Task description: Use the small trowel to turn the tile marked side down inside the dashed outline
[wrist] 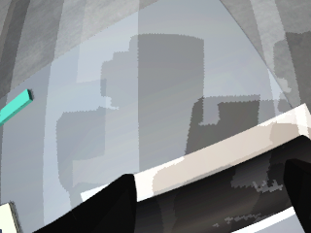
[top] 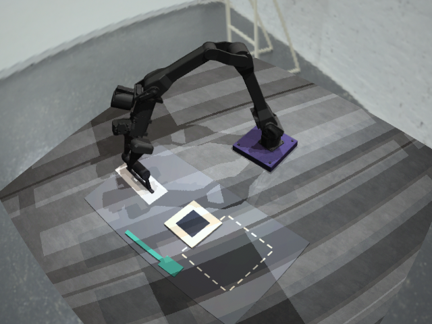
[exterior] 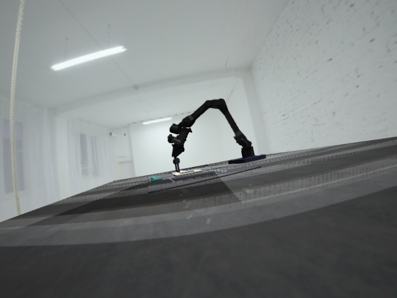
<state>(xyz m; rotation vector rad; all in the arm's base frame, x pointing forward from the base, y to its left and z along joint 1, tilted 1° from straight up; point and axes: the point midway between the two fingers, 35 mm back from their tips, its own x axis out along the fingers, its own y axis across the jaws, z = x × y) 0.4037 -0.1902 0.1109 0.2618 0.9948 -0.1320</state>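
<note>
Right now my gripper tip is 1 cm past the black-handled trowel, 3 cm to the right of it and 6 cm above it. Round my gripper tip: tile: 4 cm behind, 26 cm to the left, 9 cm below; teal trowel: 11 cm ahead, 28 cm to the left, 9 cm below; grey mat: 3 cm behind, 24 cm to the left, 12 cm below.
</note>
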